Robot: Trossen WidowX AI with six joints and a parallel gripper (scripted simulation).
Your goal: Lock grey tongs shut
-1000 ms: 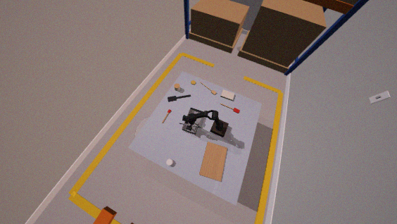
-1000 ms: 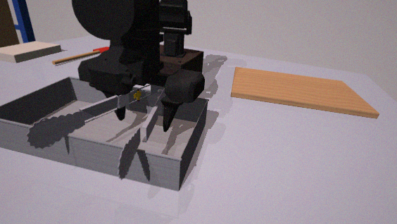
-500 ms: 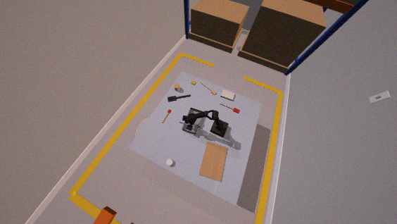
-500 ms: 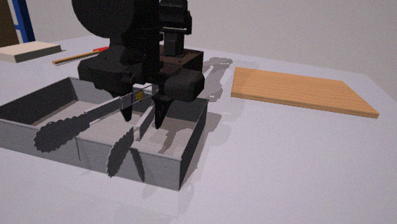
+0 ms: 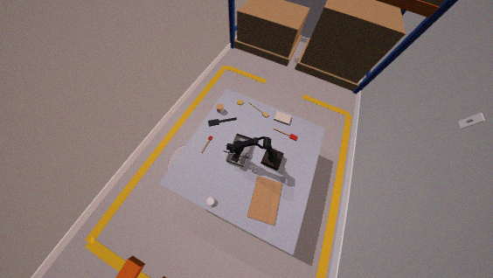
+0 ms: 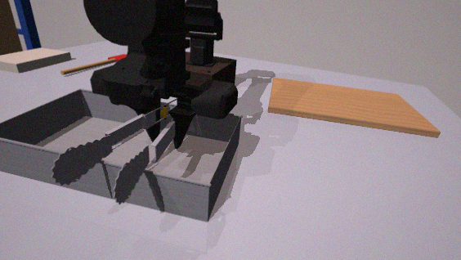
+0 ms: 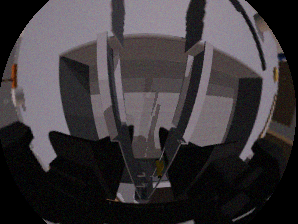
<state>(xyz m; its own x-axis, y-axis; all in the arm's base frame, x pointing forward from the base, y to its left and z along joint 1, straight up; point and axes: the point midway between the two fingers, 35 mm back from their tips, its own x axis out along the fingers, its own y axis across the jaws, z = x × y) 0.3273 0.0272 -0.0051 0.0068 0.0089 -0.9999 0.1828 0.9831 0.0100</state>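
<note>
Now: the yellow lock piece 20 mm behind my gripper tip, 10 mm to the right of it and 40 mm above it. From my gripper tip the other things lie so: wooden board 340 mm behind, 340 mm to the left, 20 mm below; black spatula 290 mm ahead, 340 mm to the right, 30 mm below; grey roasting tin 60 mm to the right.
</note>
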